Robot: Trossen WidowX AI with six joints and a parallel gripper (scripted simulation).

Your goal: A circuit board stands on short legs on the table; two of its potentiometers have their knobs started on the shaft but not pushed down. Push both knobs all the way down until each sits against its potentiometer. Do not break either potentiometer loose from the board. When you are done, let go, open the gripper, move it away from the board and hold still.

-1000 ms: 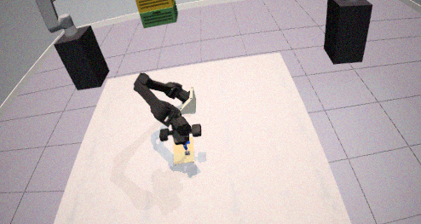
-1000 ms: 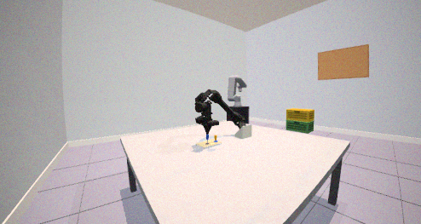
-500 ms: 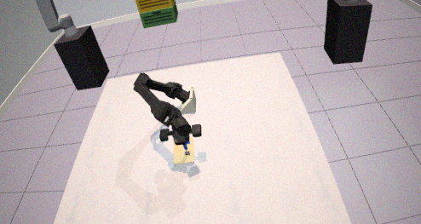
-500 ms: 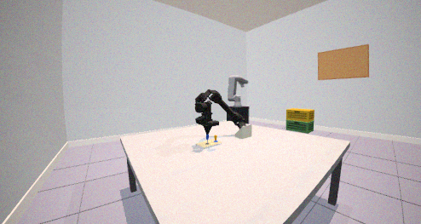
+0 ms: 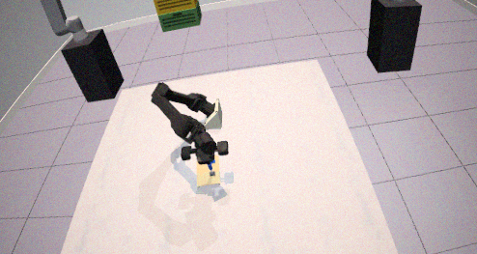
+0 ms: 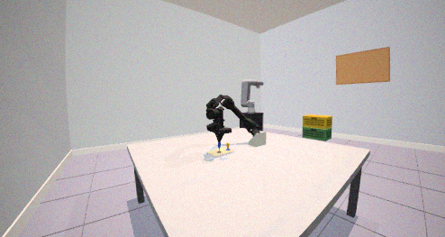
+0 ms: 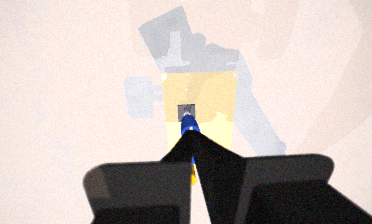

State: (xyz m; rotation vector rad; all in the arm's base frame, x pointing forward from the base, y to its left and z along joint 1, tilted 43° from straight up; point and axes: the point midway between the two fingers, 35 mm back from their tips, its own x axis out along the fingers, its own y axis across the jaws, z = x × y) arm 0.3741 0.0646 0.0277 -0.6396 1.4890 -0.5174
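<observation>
The blue knob lies 1 cm below my gripper tip. The rest, counted from my gripper tip: orange knob: 7 cm behind, 3 cm below, 1 cm to the right.
</observation>
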